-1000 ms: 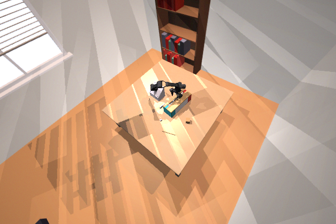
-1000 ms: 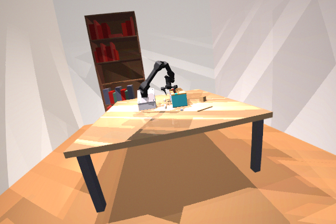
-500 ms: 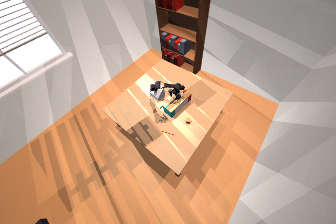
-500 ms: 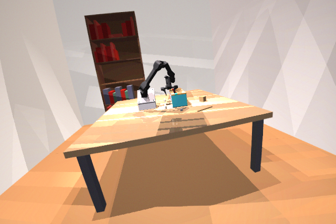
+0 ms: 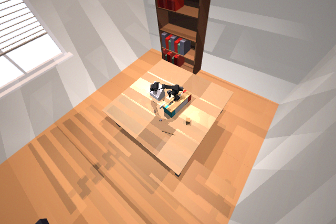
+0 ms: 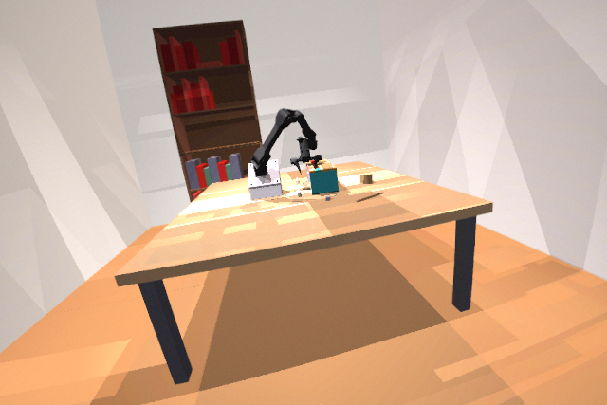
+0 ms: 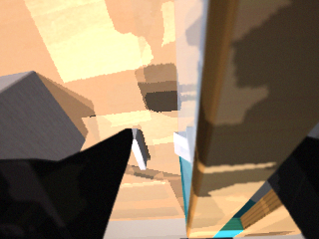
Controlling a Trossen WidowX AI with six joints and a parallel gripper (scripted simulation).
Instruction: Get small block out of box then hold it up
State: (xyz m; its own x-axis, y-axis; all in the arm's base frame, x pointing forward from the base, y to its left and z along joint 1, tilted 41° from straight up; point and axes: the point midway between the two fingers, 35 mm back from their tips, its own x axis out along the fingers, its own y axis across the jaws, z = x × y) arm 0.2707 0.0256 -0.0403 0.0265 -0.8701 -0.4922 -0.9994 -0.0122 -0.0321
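My gripper tip is now 30 mm short of the long box, 30 mm to the right of it and 20 mm above it. Round my gripper tip: thin stick: 260 mm ahead, 340 mm to the right, 80 mm below; then brown cube: 330 mm ahead, 70 mm to the right, 60 mm below.
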